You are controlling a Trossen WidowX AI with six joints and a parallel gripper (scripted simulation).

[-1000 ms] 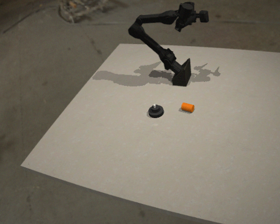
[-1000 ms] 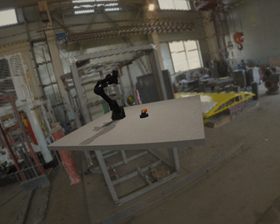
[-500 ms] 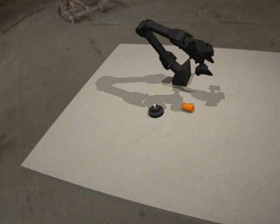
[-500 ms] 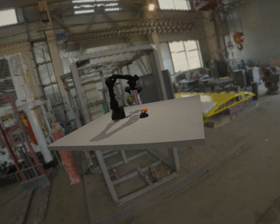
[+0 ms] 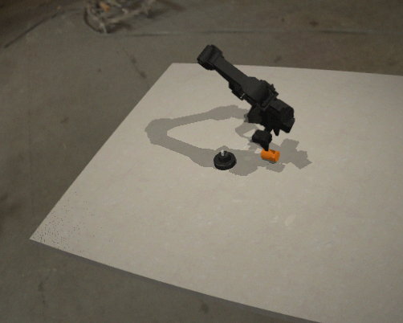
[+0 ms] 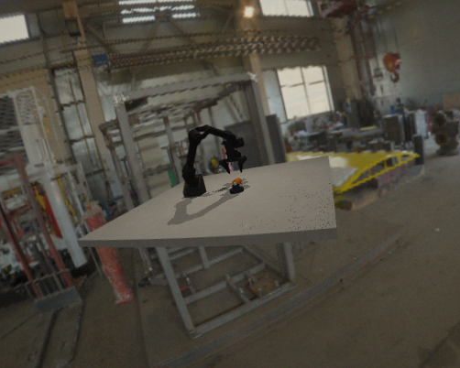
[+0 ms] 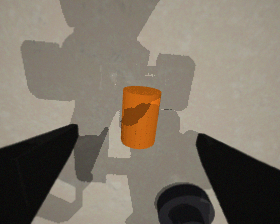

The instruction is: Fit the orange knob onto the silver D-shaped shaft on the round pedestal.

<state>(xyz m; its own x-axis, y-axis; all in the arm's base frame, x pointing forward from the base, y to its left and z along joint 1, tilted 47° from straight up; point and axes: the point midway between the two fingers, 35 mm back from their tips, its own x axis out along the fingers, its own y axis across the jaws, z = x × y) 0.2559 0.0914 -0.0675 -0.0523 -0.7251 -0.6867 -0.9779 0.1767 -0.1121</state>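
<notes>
The orange knob is 6 cm below my gripper tip. From my gripper tip the other things lie so: round pedestal 5 cm ahead, 18 cm to the right, 5 cm below.
</notes>
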